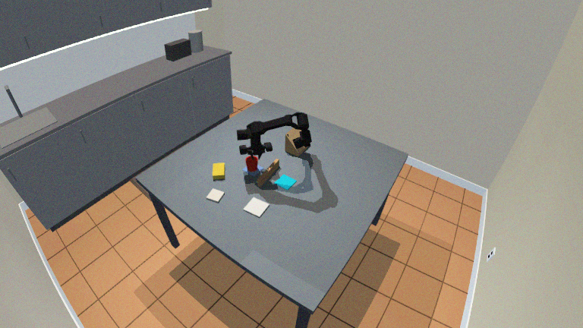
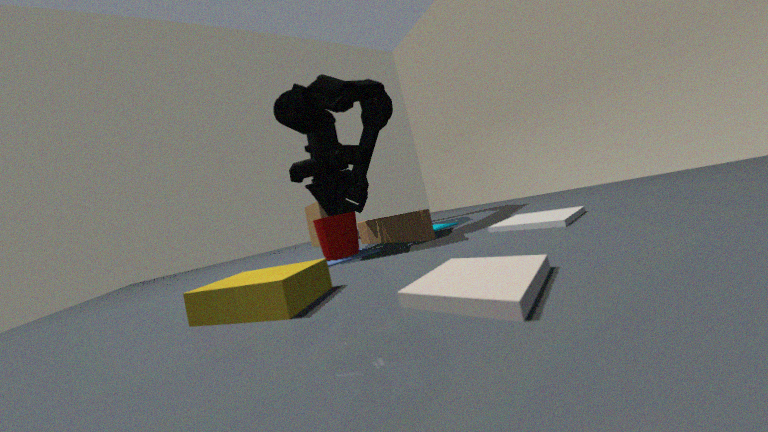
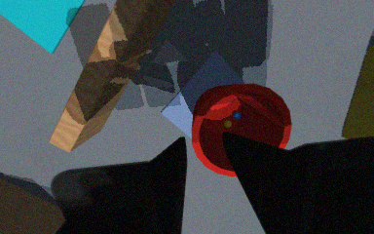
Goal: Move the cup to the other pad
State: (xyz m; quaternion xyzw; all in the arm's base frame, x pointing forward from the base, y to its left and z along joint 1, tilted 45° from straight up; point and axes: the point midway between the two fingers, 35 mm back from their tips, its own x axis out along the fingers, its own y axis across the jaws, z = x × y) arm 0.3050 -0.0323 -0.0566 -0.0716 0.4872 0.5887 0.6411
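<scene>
My gripper tip is 30 mm short of the red cup, 30 mm above it and 10 mm to the left of it. From my gripper tip the other things lie so: wooden bar 100 mm to the left, 50 mm below, 10 mm behind; then teal pad 210 mm to the left, 70 mm below, 30 mm behind; then light blue pad 70 mm below, 20 mm ahead, 10 mm to the right.
</scene>
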